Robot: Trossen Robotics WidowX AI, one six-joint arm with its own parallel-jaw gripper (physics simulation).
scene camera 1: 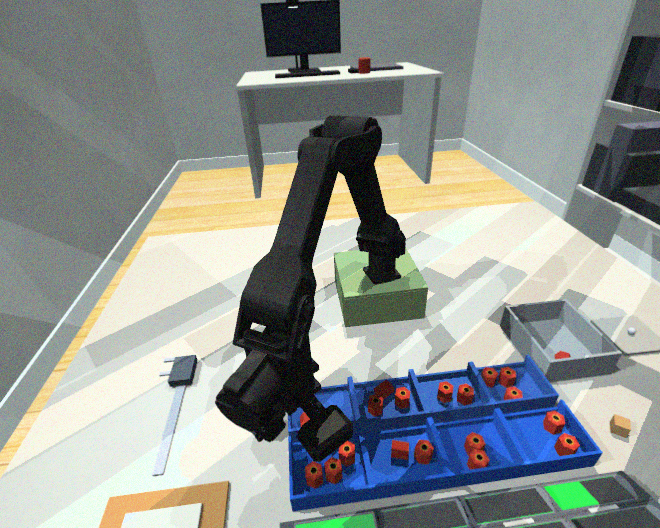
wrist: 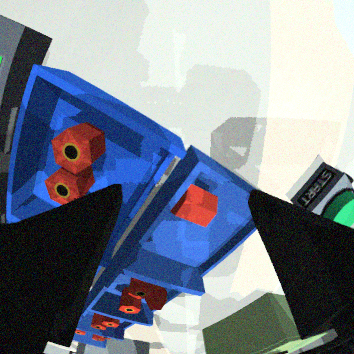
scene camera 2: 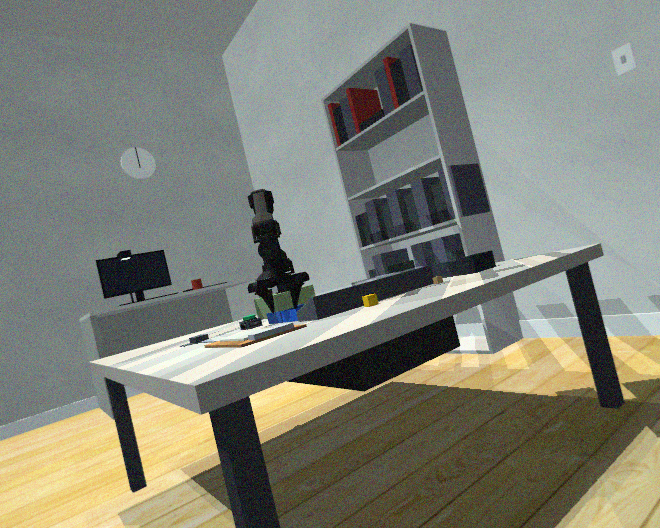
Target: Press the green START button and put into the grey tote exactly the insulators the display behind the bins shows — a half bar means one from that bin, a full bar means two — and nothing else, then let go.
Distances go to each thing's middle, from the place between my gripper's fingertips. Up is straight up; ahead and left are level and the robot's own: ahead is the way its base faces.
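Labels:
From my hand: display (scene camera 2: pixel 325 305), 160 mm to the left, 210 mm ahead; grey tool (scene camera 1: pixel 182 373), 210 mm to the right, 130 mm behind, 20 mm below; wooden board (scene camera 1: pixel 214 496), 220 mm to the right, 130 mm ahead, 20 mm below; grey tote (scene camera 1: pixel 541 329), 500 mm to the left, 20 mm behind, 10 mm below. Going by their middles, farthest from my hand of the things named here: grey tote.

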